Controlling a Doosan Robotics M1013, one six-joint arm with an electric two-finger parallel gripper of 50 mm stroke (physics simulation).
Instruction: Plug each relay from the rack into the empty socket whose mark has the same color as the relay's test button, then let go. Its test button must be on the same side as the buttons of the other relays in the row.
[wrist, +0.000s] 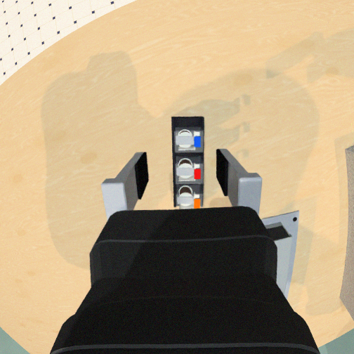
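A narrow black rack (173, 161) stands on the table in front of the fingers and holds three relays in a line. The relay with the blue test button (185, 140) is at the far end, the relay with the red test button (185, 170) is in the middle, and the relay with the orange test button (185, 196) is nearest, partly hidden by the gripper body. All three buttons are on the right side. My gripper (181, 164) is open and empty, its fingers apart on either side of the rack, seen from above. The sockets and their marks do not show.
A corner of a grey panel (285, 255) with a dark slot shows at the lower right, mostly hidden by the gripper body. A grey-brown block or wall (349, 225) stands at the right edge. The wooden table (90, 115) ends in a curved edge at the upper left.
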